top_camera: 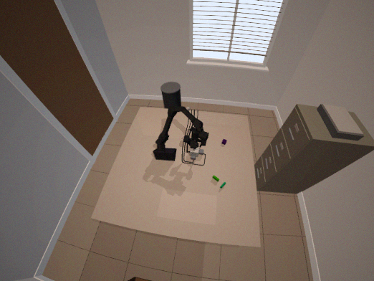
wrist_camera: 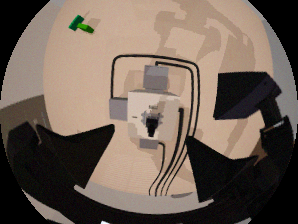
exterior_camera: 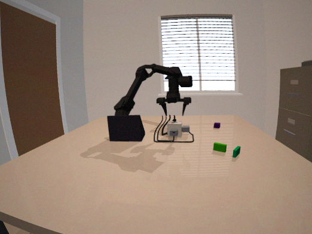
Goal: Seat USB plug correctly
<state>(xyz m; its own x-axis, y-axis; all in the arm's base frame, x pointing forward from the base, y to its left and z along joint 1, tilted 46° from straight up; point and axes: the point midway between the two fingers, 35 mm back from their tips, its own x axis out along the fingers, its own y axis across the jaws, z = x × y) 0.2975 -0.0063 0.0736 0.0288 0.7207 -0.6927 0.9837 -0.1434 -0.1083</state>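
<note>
My gripper tip is now 20 mm above the USB plug. From my gripper tip the other things lie so: purple cube 290 mm ahead, 130 mm to the left, 100 mm below.
</note>
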